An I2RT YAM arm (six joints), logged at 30 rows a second.
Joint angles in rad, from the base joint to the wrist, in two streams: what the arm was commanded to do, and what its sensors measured. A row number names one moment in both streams.
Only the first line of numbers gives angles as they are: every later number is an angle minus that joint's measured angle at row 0.
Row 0, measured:
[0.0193 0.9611 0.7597 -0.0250 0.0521 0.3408]
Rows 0 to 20, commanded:
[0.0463 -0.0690 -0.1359 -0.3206 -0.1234 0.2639]
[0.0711 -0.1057 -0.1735 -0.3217 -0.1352 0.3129]
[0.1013 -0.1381 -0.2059 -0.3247 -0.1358 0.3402]
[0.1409 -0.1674 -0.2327 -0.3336 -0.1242 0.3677]
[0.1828 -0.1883 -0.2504 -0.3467 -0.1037 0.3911]
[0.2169 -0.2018 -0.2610 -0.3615 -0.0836 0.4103]
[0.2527 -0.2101 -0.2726 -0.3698 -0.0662 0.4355]
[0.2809 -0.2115 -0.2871 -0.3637 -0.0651 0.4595]
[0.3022 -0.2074 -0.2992 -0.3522 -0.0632 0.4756]
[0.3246 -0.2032 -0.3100 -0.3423 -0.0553 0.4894]
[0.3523 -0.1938 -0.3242 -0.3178 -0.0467 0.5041]
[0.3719 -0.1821 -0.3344 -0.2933 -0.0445 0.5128]
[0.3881 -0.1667 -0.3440 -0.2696 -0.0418 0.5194]
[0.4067 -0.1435 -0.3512 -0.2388 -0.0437 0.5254]
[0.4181 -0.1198 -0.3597 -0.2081 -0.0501 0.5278]
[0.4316 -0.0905 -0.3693 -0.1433 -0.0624 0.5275]
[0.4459 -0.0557 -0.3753 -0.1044 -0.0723 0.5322]
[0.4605 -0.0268 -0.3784 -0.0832 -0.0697 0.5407]
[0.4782 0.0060 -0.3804 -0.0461 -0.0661 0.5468]
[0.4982 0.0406 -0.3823 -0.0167 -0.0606 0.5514]
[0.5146 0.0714 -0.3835 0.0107 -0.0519 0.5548]
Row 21, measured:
[0.4814 0.0183 -0.3586 -0.1251 -0.0664 0.5192]
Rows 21 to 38, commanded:
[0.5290 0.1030 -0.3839 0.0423 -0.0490 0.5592]
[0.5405 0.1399 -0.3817 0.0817 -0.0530 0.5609]
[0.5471 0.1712 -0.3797 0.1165 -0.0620 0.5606]
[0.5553 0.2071 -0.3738 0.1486 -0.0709 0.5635]
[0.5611 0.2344 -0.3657 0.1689 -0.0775 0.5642]
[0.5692 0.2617 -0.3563 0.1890 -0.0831 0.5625]
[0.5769 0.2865 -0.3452 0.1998 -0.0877 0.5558]
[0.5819 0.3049 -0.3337 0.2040 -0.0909 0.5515]
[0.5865 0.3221 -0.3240 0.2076 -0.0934 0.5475]
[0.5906 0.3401 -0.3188 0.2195 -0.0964 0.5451]
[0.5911 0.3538 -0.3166 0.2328 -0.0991 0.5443]
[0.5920 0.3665 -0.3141 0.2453 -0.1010 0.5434]
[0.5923 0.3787 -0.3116 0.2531 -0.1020 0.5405]
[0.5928 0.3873 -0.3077 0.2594 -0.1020 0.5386]
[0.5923 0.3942 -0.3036 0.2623 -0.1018 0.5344]
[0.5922 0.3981 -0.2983 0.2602 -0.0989 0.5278]
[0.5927 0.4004 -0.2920 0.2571 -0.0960 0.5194]
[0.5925 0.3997 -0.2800 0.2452 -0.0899 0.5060]
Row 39, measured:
[0.5859 0.3910 -0.3029 0.2335 -0.0904 0.5379]
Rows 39 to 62, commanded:
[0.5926 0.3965 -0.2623 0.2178 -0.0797 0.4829]
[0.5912 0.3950 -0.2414 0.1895 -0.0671 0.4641]
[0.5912 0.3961 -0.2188 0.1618 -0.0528 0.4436]
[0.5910 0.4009 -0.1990 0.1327 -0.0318 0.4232]
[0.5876 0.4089 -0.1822 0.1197 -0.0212 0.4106]
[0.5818 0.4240 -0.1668 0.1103 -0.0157 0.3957]
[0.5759 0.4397 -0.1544 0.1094 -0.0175 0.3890]
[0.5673 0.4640 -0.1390 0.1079 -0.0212 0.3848]
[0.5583 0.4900 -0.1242 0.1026 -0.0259 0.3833]
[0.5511 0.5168 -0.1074 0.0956 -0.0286 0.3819]
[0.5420 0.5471 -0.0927 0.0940 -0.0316 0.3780]
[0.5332 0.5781 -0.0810 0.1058 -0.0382 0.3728]
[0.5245 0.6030 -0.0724 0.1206 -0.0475 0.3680]
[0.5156 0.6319 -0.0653 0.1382 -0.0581 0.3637]
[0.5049 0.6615 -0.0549 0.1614 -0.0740 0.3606]
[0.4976 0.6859 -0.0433 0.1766 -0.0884 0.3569]
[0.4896 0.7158 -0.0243 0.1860 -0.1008 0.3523]
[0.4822 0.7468 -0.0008 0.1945 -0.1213 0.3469]
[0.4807 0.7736 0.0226 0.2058 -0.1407 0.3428]
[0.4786 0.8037 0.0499 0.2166 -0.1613 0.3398]
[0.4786 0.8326 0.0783 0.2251 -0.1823 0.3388]
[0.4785 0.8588 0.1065 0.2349 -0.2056 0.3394]
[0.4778 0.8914 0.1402 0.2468 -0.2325 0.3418]
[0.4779 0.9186 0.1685 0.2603 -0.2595 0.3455]
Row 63, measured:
[0.4692 0.8164 0.1225 0.2213 -0.1633 0.3171]
